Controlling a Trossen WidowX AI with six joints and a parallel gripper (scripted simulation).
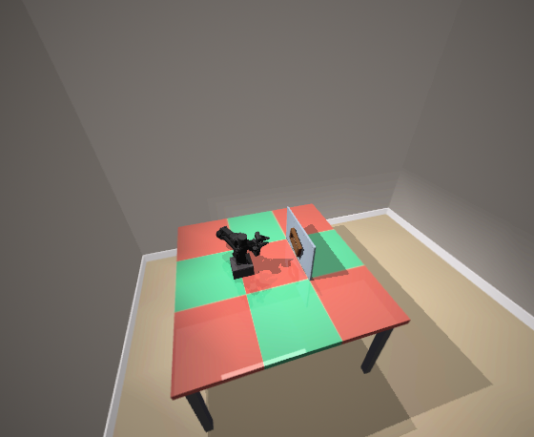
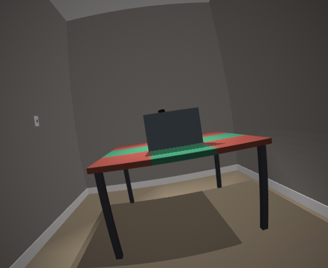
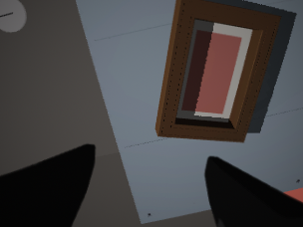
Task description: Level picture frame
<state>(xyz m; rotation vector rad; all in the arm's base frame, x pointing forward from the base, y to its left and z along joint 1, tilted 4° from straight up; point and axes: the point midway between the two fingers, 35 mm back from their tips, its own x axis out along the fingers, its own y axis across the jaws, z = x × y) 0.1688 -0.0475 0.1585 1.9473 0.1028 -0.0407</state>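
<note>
My gripper tip is 21 cm short of the picture frame, 2 cm to the right of it and 9 cm above it. From my gripper tip the other things lie so: grey wall panel 22 cm ahead, 2 cm to the left, 9 cm below.
</note>
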